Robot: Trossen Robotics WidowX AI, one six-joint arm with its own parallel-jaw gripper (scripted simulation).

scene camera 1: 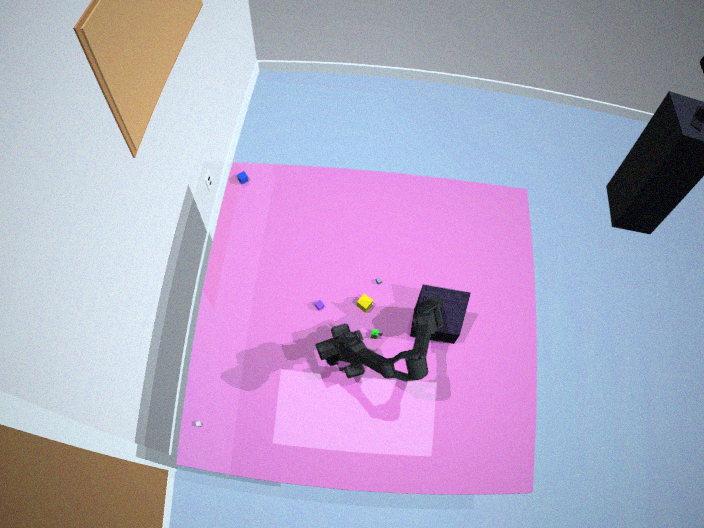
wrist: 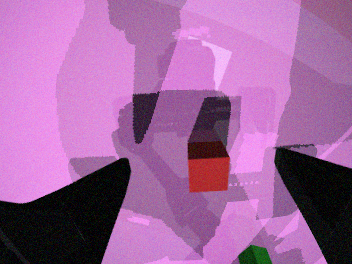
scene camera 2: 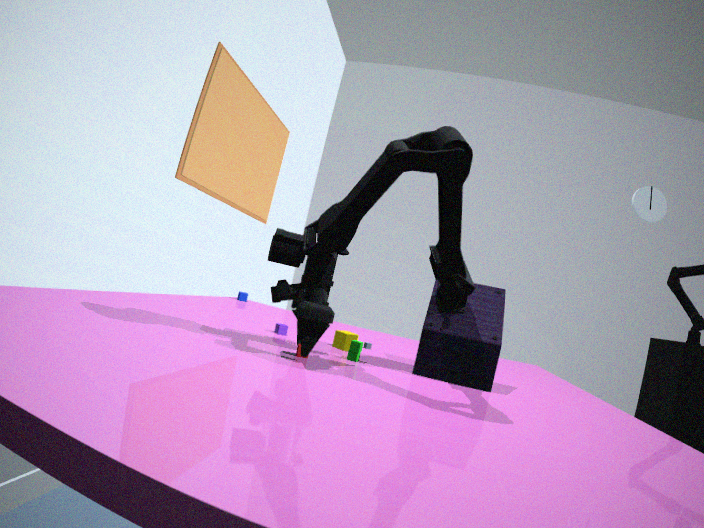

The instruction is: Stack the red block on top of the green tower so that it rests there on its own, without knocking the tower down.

Scene:
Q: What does my gripper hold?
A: Nothing.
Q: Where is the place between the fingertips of my gripper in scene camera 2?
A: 301,351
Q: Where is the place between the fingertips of my gripper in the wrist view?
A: At 203,161

